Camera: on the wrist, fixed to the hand. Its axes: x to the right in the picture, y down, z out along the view.
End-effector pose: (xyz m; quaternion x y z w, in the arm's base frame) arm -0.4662 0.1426 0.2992 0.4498 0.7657 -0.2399 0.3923
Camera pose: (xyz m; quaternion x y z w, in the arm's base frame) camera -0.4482 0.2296 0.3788 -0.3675 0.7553 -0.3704 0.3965
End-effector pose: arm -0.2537 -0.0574 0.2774 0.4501 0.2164 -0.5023 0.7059
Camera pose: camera -0.1985 0.0481 0.2702 -0.1364 0.3700 -0.8744 0.2827
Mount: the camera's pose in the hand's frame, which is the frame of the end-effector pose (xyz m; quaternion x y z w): -0.0266 0.0564 -0.1017 -0.2201 -0.2621 -0.6713 0.6574
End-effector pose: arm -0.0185 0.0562 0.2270 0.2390 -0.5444 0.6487 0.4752
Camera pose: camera -0.0353 0.1441 0.1482 0.5880 -0.4648 -0.0750 0.6578
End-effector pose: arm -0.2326 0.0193 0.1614 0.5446 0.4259 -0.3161 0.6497
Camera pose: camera -0.2162 0.1289 0.2055 -0.1537 0.5449 -0.6930 0.4464
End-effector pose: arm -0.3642 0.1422 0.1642 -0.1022 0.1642 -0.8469 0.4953
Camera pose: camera -0.3399 0.1577 0.0484 0.5084 -0.0959 0.8264 0.2224
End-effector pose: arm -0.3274 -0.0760 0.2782 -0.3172 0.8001 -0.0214 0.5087
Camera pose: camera -0.4315 -0.0463 0.3283 -0.8632 0.1844 -0.0963 0.4600
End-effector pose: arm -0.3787 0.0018 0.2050 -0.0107 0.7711 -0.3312 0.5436
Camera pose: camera -0.4344 0.1066 0.2169 -0.7312 0.4302 -0.4102 0.3348
